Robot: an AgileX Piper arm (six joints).
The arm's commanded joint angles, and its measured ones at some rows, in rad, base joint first. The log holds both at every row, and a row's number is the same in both.
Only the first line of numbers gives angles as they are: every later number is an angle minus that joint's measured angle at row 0.
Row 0, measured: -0.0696, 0.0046, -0.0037, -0.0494, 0.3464, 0.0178
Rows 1 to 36, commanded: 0.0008, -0.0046, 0.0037, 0.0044, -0.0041, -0.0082; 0.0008, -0.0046, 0.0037, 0.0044, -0.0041, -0.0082; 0.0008, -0.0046, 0.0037, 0.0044, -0.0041, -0.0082; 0.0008, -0.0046, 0.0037, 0.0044, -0.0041, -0.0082; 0.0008, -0.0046, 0.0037, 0.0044, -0.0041, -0.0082; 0.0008, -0.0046, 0.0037, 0.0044, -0.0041, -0.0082; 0.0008, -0.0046, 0.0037, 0.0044, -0.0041, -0.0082; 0.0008, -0.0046, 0.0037, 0.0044, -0.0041, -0.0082; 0.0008, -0.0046, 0.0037, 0.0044, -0.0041, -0.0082; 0.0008, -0.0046, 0.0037, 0.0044, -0.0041, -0.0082; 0.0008, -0.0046, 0.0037, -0.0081, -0.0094, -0.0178; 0.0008, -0.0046, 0.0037, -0.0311, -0.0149, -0.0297; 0.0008, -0.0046, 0.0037, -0.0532, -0.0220, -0.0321; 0.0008, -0.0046, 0.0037, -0.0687, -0.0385, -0.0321; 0.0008, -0.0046, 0.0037, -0.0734, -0.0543, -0.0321; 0.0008, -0.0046, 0.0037, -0.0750, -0.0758, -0.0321; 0.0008, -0.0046, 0.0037, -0.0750, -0.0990, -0.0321; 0.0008, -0.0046, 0.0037, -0.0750, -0.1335, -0.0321; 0.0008, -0.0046, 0.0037, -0.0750, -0.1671, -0.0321; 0.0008, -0.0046, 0.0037, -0.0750, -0.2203, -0.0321; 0.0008, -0.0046, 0.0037, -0.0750, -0.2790, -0.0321; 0.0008, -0.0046, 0.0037, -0.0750, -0.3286, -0.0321; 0.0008, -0.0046, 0.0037, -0.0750, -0.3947, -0.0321; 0.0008, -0.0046, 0.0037, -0.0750, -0.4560, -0.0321; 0.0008, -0.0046, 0.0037, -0.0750, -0.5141, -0.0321; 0.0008, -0.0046, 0.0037, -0.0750, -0.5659, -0.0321; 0.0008, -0.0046, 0.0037, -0.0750, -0.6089, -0.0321; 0.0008, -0.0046, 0.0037, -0.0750, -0.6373, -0.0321; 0.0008, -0.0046, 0.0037, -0.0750, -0.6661, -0.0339; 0.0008, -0.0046, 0.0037, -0.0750, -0.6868, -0.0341; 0.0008, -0.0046, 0.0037, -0.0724, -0.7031, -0.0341; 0.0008, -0.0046, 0.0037, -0.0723, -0.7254, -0.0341; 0.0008, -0.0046, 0.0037, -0.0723, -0.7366, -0.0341; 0.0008, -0.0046, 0.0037, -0.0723, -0.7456, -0.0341; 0.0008, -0.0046, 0.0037, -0.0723, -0.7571, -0.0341; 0.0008, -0.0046, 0.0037, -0.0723, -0.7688, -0.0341
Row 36, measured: 0.0000, 0.0000, 0.0000, -0.0612, -0.7129, -0.0256
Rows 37 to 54, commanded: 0.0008, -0.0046, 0.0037, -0.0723, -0.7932, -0.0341; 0.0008, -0.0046, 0.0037, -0.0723, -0.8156, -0.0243; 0.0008, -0.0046, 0.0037, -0.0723, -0.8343, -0.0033; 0.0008, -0.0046, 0.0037, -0.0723, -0.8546, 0.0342; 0.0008, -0.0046, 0.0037, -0.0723, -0.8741, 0.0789; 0.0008, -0.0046, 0.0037, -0.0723, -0.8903, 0.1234; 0.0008, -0.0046, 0.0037, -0.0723, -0.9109, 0.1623; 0.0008, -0.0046, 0.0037, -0.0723, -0.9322, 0.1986; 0.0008, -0.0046, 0.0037, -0.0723, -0.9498, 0.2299; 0.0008, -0.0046, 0.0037, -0.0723, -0.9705, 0.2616; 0.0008, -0.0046, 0.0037, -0.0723, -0.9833, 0.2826; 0.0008, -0.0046, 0.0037, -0.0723, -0.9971, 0.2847; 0.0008, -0.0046, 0.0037, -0.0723, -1.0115, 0.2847; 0.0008, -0.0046, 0.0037, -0.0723, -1.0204, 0.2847; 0.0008, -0.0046, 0.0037, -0.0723, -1.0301, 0.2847; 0.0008, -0.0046, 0.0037, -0.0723, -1.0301, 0.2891; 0.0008, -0.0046, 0.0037, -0.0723, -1.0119, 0.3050; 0.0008, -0.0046, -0.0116, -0.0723, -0.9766, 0.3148
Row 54, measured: 0.0000, 0.0000, 0.0000, -0.0612, -1.0079, 0.2787
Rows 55 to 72, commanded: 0.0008, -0.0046, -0.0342, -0.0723, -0.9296, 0.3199; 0.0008, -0.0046, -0.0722, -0.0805, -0.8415, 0.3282; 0.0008, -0.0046, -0.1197, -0.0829, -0.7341, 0.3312; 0.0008, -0.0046, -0.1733, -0.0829, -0.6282, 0.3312; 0.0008, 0.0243, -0.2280, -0.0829, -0.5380, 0.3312; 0.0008, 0.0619, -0.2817, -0.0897, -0.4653, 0.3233; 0.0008, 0.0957, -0.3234, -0.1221, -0.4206, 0.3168; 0.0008, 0.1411, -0.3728, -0.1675, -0.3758, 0.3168; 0.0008, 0.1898, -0.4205, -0.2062, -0.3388, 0.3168; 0.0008, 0.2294, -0.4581, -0.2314, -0.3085, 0.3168; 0.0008, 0.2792, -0.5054, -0.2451, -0.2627, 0.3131; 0.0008, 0.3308, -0.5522, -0.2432, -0.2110, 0.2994; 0.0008, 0.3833, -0.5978, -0.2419, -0.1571, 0.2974; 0.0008, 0.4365, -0.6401, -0.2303, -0.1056, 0.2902; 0.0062, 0.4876, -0.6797, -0.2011, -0.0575, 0.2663; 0.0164, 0.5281, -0.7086, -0.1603, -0.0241, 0.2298; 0.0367, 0.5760, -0.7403, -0.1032, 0.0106, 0.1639; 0.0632, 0.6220, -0.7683, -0.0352, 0.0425, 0.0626
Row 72, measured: 0.0073, 0.4641, -0.6616, -0.1935, -0.1138, 0.2657
